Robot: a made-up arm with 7 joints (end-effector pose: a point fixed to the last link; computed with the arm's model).
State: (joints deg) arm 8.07 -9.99 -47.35 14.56 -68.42 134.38 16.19
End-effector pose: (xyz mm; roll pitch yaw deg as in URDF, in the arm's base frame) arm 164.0 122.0 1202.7 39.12 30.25 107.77
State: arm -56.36 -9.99 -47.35 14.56 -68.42 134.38 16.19
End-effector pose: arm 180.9 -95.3 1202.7 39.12 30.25 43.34
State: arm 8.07 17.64 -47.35 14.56 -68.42 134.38 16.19
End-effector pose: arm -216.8 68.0 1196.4 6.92 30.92 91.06
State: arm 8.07 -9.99 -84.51 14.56 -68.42 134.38 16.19
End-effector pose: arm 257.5 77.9 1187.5 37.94 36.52 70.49
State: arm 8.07 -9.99 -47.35 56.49 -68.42 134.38 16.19
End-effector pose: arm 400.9 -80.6 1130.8 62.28 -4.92 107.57
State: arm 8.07 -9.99 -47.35 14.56 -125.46 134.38 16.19
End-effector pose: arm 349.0 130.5 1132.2 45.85 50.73 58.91
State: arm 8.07 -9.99 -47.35 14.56 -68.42 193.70 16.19
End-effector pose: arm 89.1 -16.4 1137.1 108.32 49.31 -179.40
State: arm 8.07 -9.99 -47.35 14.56 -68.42 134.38 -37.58
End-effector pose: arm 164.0 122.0 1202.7 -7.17 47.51 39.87
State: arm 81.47 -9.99 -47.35 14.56 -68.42 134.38 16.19
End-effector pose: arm -70.1 192.1 1202.7 39.12 30.25 -178.83
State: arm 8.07 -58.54 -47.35 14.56 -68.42 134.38 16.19
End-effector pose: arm 686.6 196.1 802.7 88.42 12.97 127.18
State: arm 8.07 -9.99 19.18 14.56 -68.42 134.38 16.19
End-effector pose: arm 6.4 40.8 1232.2 31.18 21.98 169.99
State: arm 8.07 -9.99 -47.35 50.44 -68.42 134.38 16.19
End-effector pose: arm 371.4 -52.8 1154.9 58.99 0.11 108.48
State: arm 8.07 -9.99 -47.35 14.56 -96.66 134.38 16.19
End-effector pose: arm 255.8 151.1 1171.4 45.10 39.81 85.06
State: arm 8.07 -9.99 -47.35 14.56 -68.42 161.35 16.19
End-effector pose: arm 125.7 70.7 1154.2 63.16 46.83 133.54
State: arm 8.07 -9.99 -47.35 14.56 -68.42 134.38 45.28
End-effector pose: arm 164.0 122.0 1202.7 47.10 10.10 130.30
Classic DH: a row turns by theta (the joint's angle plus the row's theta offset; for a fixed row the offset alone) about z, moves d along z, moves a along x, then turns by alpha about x. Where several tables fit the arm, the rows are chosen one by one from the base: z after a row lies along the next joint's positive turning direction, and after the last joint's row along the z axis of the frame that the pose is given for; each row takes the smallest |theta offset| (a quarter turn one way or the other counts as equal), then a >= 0, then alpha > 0; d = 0 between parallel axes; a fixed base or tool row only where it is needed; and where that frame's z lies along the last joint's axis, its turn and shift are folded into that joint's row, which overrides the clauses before.
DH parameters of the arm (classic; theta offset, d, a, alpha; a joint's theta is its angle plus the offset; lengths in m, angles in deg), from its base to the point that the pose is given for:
joint 1: 0 0.4175 0 90
joint 2: 0 0.061 0 -90
joint 3: 0 0.372 0.024 -90
joint 4: 0 0.0657 -0.0237 90
joint 5: 0 0.4928 0 90
joint 6: 90 0.1546 0.1707 90
joint 7: 0 0.0233 0 0

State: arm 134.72 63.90 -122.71 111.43 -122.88 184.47 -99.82
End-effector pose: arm 599.3 53.4 526.8 39.63 43.93 169.08
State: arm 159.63 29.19 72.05 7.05 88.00 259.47 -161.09
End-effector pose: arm 408.5 -376.6 1036.0 -162.03 -34.34 113.10
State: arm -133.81 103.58 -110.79 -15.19 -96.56 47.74 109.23
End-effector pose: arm 781.6 598.7 477.4 -135.06 -16.81 -69.20
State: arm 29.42 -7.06 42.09 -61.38 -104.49 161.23 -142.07
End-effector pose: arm -204.6 -300.1 859.8 37.79 -55.27 -53.34
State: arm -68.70 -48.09 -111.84 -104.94 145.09 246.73 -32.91
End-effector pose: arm 303.3 -330.4 271.4 -35.78 23.13 145.86
